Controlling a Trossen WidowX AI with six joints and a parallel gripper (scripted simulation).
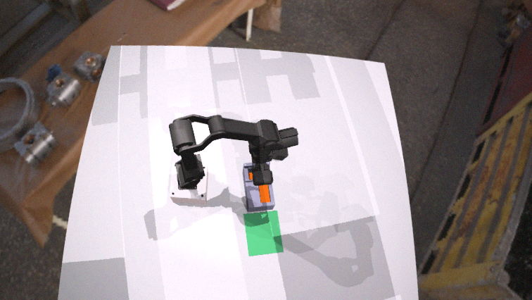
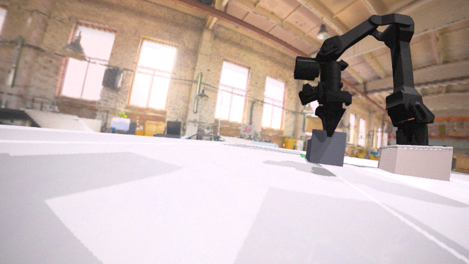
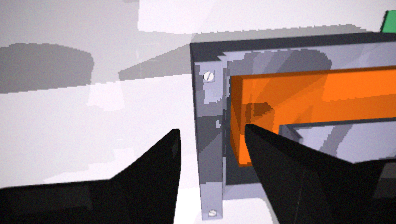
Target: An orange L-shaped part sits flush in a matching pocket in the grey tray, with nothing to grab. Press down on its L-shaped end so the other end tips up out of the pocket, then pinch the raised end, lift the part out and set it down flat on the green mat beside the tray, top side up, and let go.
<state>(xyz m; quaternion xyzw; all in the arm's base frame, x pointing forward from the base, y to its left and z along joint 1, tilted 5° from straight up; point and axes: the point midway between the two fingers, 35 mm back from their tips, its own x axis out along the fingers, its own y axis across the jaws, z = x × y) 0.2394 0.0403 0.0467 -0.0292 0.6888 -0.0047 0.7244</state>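
Right now the orange L-shaped part is 6 cm to the right of my gripper tip and 2 cm below it. Round my gripper tip: green mat 1 cm ahead, 22 cm to the right, 9 cm below.
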